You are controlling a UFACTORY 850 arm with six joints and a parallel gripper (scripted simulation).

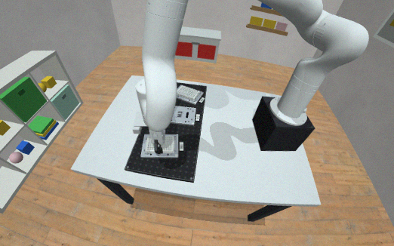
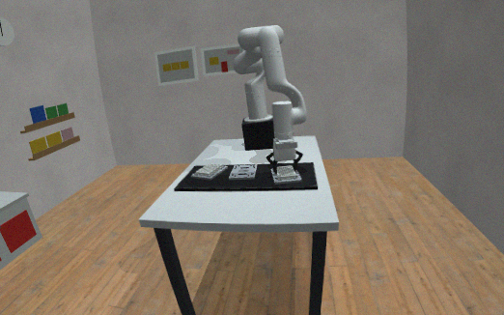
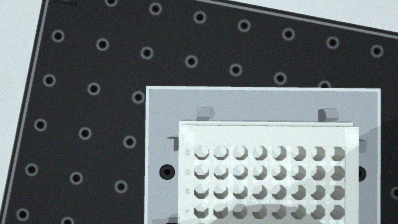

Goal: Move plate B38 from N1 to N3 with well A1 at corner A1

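Right now the nest N1 is 2 cm below my hand. From my hand the other things lie so: plate B83: 39 cm to the right, 2 cm behind, 1 cm below; then grey nest base: 21 cm to the right, 3 cm behind, 2 cm below.
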